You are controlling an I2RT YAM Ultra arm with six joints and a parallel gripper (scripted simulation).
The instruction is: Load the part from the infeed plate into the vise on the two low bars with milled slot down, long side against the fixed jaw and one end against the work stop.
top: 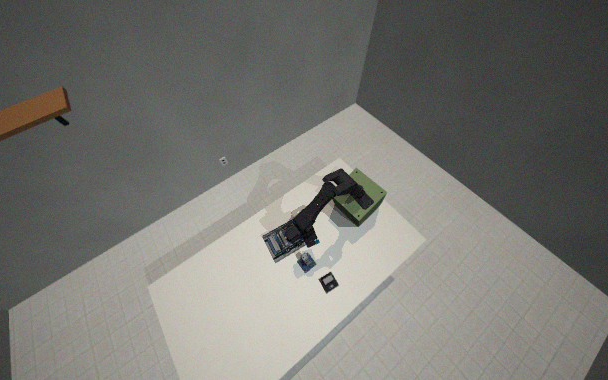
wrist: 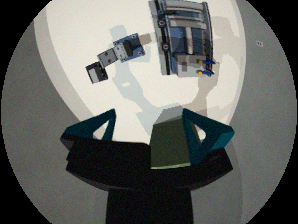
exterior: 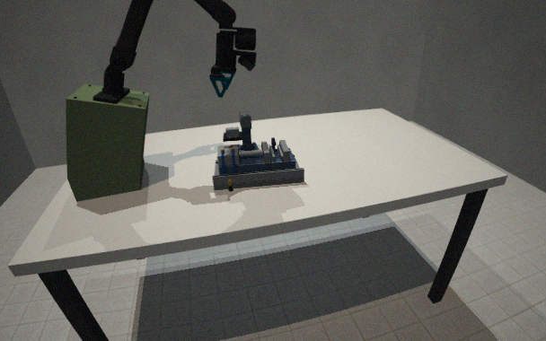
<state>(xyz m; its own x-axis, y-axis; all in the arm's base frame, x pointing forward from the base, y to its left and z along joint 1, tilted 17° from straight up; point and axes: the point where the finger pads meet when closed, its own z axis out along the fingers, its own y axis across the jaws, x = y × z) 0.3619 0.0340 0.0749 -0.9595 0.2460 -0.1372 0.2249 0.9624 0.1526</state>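
Right now the grey block part is 30 mm ahead of my hand, 230 mm to the left of it and 250 mm below it. The rest, counted from my hand: cylinder rod 70 mm ahead, 120 mm to the right, 200 mm below; then air cylinder 10 mm behind, 120 mm to the right, 200 mm below; then vise 90 mm ahead, 130 mm to the right, 230 mm below.
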